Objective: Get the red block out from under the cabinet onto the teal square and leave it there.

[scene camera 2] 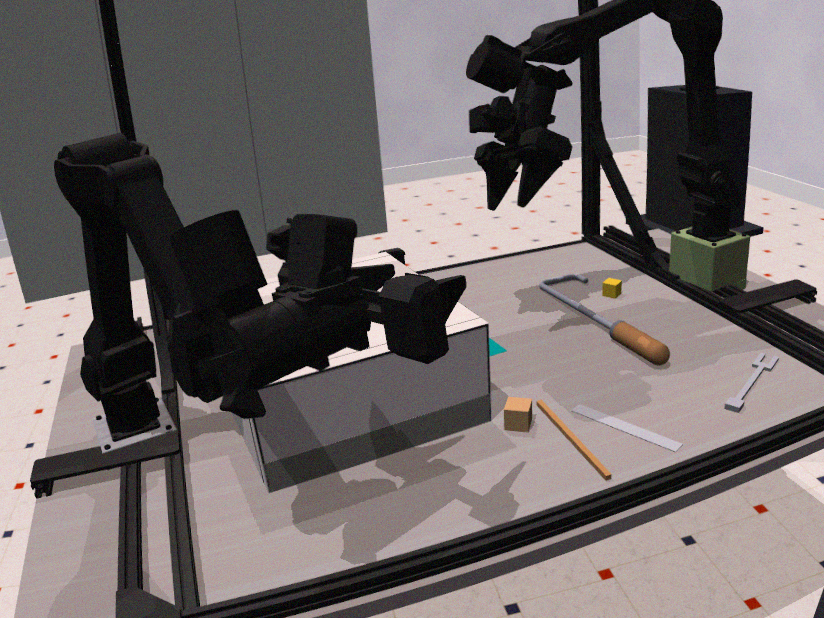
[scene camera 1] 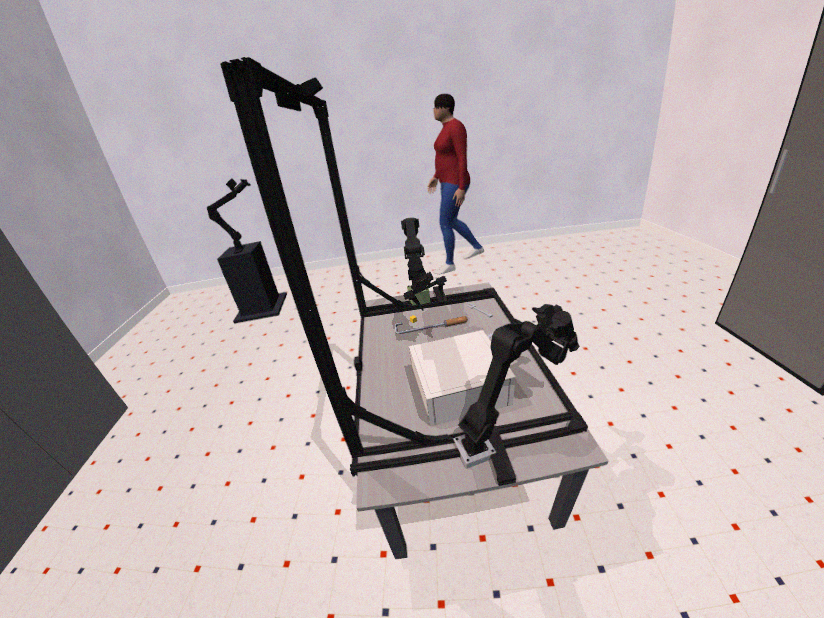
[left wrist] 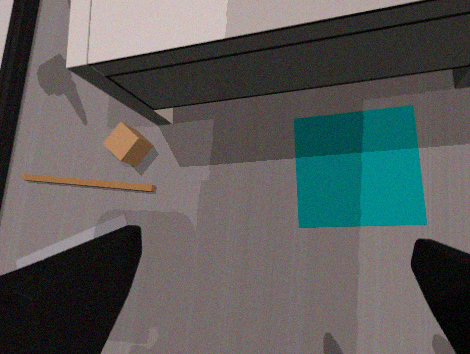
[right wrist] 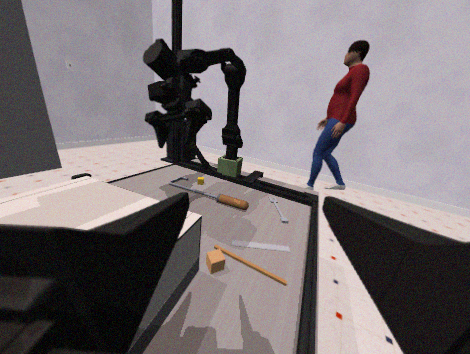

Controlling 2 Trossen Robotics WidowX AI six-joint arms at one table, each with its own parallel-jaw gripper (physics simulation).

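Seen in the pictures: left gripper, fingertip midpoint: (scene camera 2: 505,208) (scene camera 1: 433,306) (left wrist: 276,245) (right wrist: 173,146); right gripper, fingertip midpoint: (scene camera 2: 427,274) (scene camera 1: 523,313) (right wrist: 255,200); left arm's base, origin of the base link: (scene camera 2: 710,234) (right wrist: 231,157); right arm's base, origin of the base link: (scene camera 2: 132,423) (scene camera 1: 474,445).
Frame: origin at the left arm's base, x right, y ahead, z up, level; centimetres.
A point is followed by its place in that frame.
Note:
The red block does not show in any view. The white cabinet (scene camera 1: 452,362) {y 68.7, x 5.6, z 3.7 cm} (scene camera 2: 372,392) {y 69.9, x -11.8, z -0.8 cm} (left wrist: 150,35) {y 55.8, x -5.5, z 3.7 cm} stands on the table, its dark long side facing the teal square (scene camera 2: 495,347) {y 43.4, x 3.7, z -9.8 cm} (left wrist: 330,192) {y 45.6, x 4.9, z -9.8 cm}. In the left wrist view the square lies flat beside that side, partly in shadow, with no block on it. My left gripper (scene camera 2: 506,206) {y 41.2, x 3.3, z 11.3 cm} (left wrist: 276,245) {y 41.2, x 3.3, z 11.3 cm} is open and empty, pointing down high above the table, beyond the cabinet in scene camera 2. My right gripper (right wrist: 255,200) {y 67.6, x -22.5, z 16.0 cm} is open and empty, held roughly level above the cabinet's near side in scene camera 2. The space under the cabinet is mostly hidden.
A hooked rod with a wooden handle (scene camera 2: 638,342) {y 29.3, x -11.9, z -7.0 cm} (right wrist: 232,201) {y 29.1, x -11.1, z -7.0 cm} lies near a yellow cube (scene camera 2: 611,287) {y 17.2, x 6.9, z -7.9 cm} (right wrist: 200,180) {y 17.4, x 7.3, z -7.9 cm}. An orange cube (scene camera 2: 517,413) {y 53.6, x -16.4, z -7.2 cm} (left wrist: 121,141) {y 52.6, x -15.1, z -6.8 cm}, a thin stick (scene camera 2: 573,439) {y 49.9, x -22.5, z -9.1 cm} (left wrist: 90,183) {y 49.2, x -20.6, z -9.1 cm} and a flat strip (scene camera 2: 625,427) {y 42.6, x -23.8, z -9.7 cm} lie near the cabinet's corner. A wrench (scene camera 2: 752,383) {y 22.0, x -27.2, z -9.3 cm} lies farther right.

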